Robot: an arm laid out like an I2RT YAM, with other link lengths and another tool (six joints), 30 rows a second.
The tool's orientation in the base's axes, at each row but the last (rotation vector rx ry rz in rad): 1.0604, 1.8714, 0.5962; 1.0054, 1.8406, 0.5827; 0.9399, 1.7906, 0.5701; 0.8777, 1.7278, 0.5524; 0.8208, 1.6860, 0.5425; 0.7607, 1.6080, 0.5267; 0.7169, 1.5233, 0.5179; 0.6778, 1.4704, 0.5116; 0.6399, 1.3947, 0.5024; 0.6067, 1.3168, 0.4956; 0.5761, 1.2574, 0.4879
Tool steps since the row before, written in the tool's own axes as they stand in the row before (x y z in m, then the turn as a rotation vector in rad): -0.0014, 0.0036, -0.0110, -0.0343, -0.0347, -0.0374; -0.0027, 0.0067, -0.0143, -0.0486, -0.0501, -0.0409; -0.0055, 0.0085, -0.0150, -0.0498, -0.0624, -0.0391; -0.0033, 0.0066, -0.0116, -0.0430, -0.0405, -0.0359; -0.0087, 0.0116, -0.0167, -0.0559, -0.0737, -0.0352; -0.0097, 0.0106, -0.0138, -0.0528, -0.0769, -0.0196; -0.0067, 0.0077, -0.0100, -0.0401, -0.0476, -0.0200; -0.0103, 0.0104, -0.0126, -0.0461, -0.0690, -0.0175; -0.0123, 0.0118, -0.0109, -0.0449, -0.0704, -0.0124; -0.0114, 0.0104, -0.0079, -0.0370, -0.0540, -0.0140; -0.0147, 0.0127, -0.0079, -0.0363, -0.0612, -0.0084
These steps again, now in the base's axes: -0.0076, 0.0008, 0.0088, -0.0388, -0.0468, 0.0088; -0.0094, 0.0018, 0.0128, -0.0446, -0.0672, 0.0062; -0.0098, 0.0011, 0.0152, -0.0469, -0.0754, -0.0029; -0.0085, 0.0022, 0.0105, -0.0387, -0.0567, 0.0080; -0.0122, 0.0020, 0.0184, -0.0443, -0.0881, -0.0078; -0.0110, 0.0012, 0.0166, -0.0298, -0.0893, -0.0150; -0.0090, 0.0016, 0.0110, -0.0263, -0.0597, -0.0033; -0.0121, 0.0017, 0.0149, -0.0261, -0.0795, -0.0138; -0.0117, 0.0017, 0.0164, -0.0210, -0.0803, -0.0154; -0.0099, 0.0014, 0.0142, -0.0210, -0.0627, -0.0105; -0.0116, 0.0015, 0.0174, -0.0152, -0.0685, -0.0146
